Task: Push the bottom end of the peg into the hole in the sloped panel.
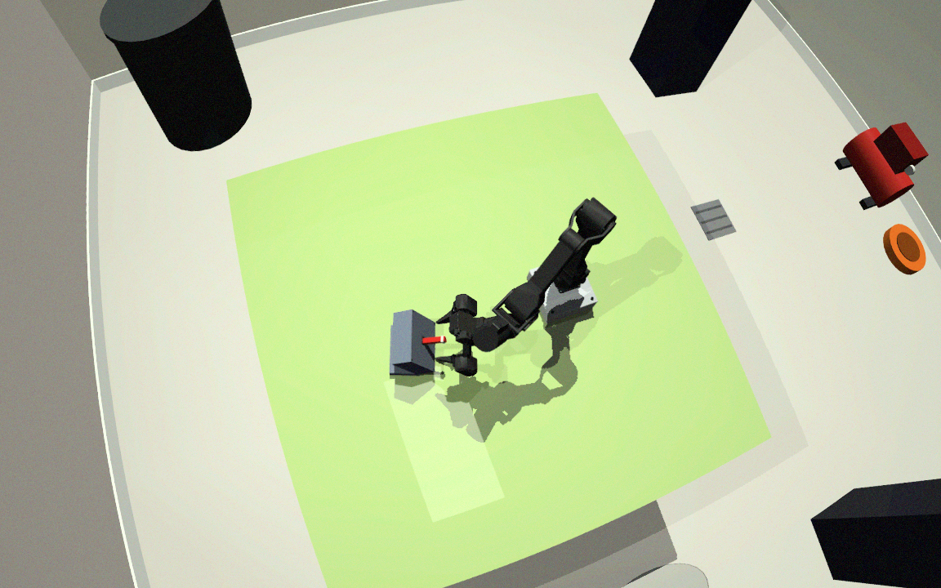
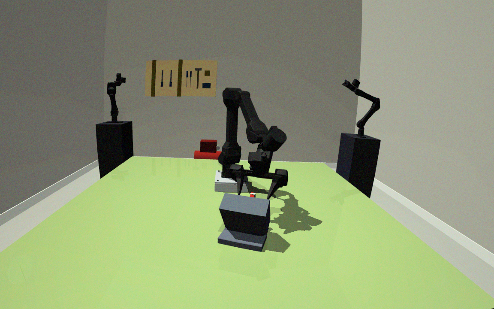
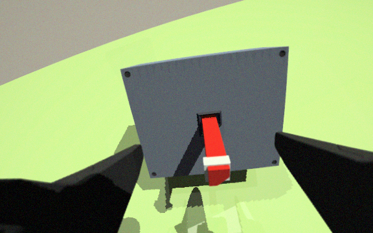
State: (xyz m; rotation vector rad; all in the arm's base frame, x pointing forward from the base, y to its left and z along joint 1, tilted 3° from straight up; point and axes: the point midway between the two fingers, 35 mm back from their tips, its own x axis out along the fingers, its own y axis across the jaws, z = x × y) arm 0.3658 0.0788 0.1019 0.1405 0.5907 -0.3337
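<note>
Now: gripper tip 10 mm above the red square peg. From my gripper tip the other things lie so: grey sloped panel 50 mm ahead, 20 mm to the right, 30 mm below.
</note>
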